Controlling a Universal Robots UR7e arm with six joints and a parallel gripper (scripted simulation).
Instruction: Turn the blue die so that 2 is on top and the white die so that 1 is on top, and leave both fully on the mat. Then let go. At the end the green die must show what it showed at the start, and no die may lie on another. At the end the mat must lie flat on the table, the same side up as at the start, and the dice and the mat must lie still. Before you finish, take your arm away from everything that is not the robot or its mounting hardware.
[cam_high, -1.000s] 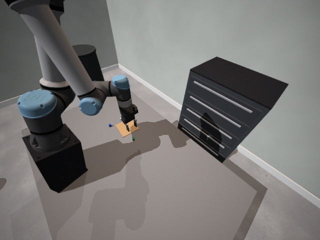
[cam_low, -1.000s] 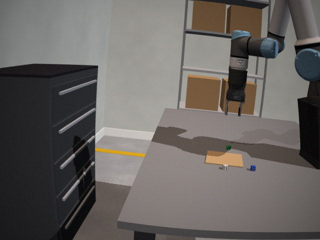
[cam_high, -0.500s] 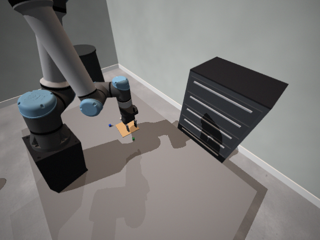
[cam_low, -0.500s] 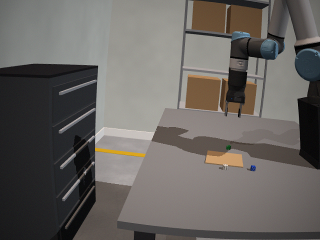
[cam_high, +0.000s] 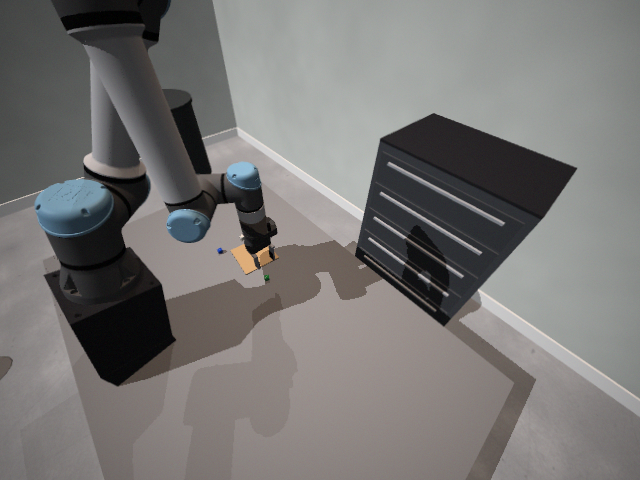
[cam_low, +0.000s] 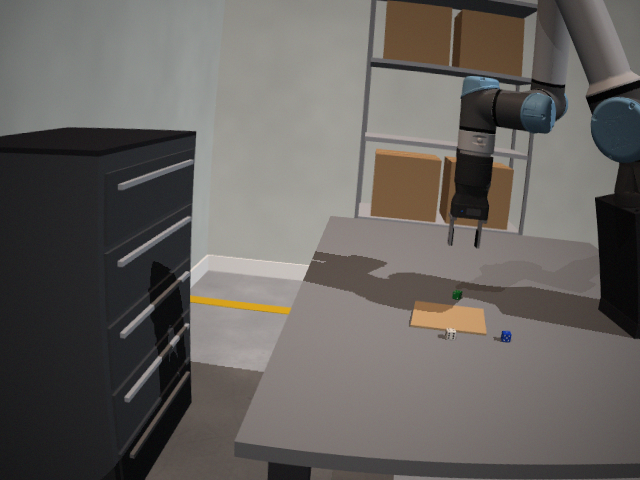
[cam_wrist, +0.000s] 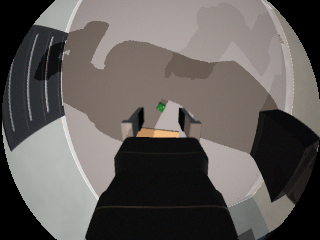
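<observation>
The green die is 12 cm below my hand and 1 cm to the left of it. From my hand the other things lie so: orange mat (14 cm to the left, 13 cm below); white die (25 cm to the left, 12 cm below, 1 cm behind); blue die (22 cm to the left, 12 cm below, 11 cm behind).
</observation>
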